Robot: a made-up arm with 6 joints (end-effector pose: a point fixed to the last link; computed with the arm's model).
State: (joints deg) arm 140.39 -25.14 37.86 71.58 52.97 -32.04
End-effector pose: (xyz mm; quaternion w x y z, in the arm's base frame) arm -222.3 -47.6 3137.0 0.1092 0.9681 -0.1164 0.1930
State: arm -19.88 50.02 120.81 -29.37 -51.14 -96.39
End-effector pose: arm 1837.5 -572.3 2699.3 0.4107 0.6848 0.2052 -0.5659
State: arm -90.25 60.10 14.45 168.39 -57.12 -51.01
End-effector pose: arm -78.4 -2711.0 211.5 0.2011 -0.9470 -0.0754 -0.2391
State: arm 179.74 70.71 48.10 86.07 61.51 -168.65
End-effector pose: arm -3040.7 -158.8 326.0 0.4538 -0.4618 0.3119 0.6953
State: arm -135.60 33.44 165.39 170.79 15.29 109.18
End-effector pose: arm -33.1 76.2 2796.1 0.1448 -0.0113 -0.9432 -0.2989
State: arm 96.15 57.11 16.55 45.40 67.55 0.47
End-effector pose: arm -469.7 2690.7 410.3 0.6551 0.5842 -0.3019 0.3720
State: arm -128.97 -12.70 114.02 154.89 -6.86 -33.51
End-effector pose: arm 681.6 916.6 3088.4 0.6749 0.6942 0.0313 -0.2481
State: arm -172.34 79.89 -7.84 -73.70 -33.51 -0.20
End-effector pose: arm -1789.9 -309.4 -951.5 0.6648 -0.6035 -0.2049 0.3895
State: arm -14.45 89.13 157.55 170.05 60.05 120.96
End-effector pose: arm 2295.0 -602.7 1693.4 0.4954 0.4510 -0.0928 -0.7366
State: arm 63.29 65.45 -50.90 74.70 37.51 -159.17
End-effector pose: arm 322.7 933.6 -470.0 0.5023 -0.5067 0.4867 -0.5041
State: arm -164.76 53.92 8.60 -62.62 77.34 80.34
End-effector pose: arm -2555.5 -450.4 399.6 0.6448 0.5463 -0.3839 0.3720
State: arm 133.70 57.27 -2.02 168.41 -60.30 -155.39
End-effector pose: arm -1644.2 1841.7 66.7 0.7934 0.4291 -0.2795 0.3291
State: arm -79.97 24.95 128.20 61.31 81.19 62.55
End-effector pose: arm 284.6 -318.7 3044.8 0.5699 0.4669 0.4226 -0.5279
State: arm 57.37 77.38 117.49 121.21 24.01 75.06
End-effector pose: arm 1509.2 2482.2 1660.4 0.4150 0.2889 0.8464 -0.1672
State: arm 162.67 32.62 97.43 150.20 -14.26 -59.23
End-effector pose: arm -1525.6 536.5 3109.3 0.4158 0.8108 -0.3963 -0.1128
